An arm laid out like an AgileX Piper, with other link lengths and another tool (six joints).
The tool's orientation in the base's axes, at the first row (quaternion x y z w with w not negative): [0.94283 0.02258 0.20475 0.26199]
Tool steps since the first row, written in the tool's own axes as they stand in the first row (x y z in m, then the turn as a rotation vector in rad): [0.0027 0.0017 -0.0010 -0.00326 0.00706 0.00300]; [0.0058 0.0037 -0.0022 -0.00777 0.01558 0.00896]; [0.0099 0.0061 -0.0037 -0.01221 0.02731 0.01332]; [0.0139 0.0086 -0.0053 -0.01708 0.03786 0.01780]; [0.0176 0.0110 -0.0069 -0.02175 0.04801 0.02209]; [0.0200 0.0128 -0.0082 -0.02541 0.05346 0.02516]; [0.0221 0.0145 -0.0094 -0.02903 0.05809 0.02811]
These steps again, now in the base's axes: [0.0020 -0.0006 0.0026 -0.00225 -0.00803 0.00000]; [0.0042 -0.0013 0.0057 -0.00455 -0.01893 -0.00205]; [0.0072 -0.0020 0.0097 -0.00764 -0.03182 -0.00120]; [0.0101 -0.0028 0.0137 -0.01100 -0.04381 -0.00120]; [0.0126 -0.0035 0.0175 -0.01422 -0.05534 -0.00118]; [0.0142 -0.0041 0.0203 -0.01670 -0.06207 -0.00220]; [0.0155 -0.0046 0.0229 -0.01914 -0.06803 -0.00352]
